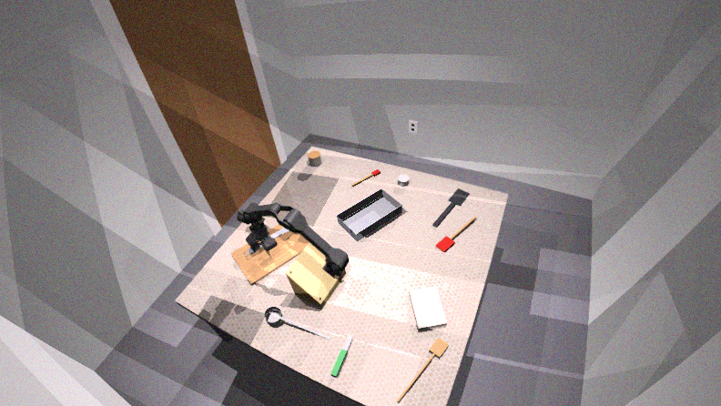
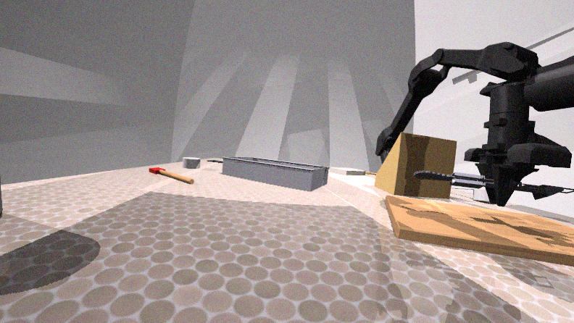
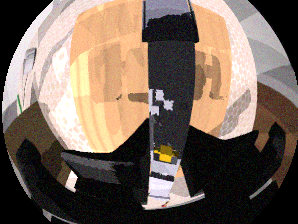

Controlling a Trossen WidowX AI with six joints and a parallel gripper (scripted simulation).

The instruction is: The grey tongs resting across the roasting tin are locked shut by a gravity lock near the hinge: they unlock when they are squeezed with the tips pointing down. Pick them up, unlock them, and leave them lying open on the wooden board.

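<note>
Now: gripper tip 10 mm short of the wooden board and 40 mm above it. Round my gripper tip: roasting tin 400 mm ahead, 370 mm to the right, 20 mm below; then cork-lidded jar 700 mm ahead, 150 mm to the left, 10 mm below; then red-tipped stick 700 mm ahead, 230 mm to the right, 40 mm below.
</note>
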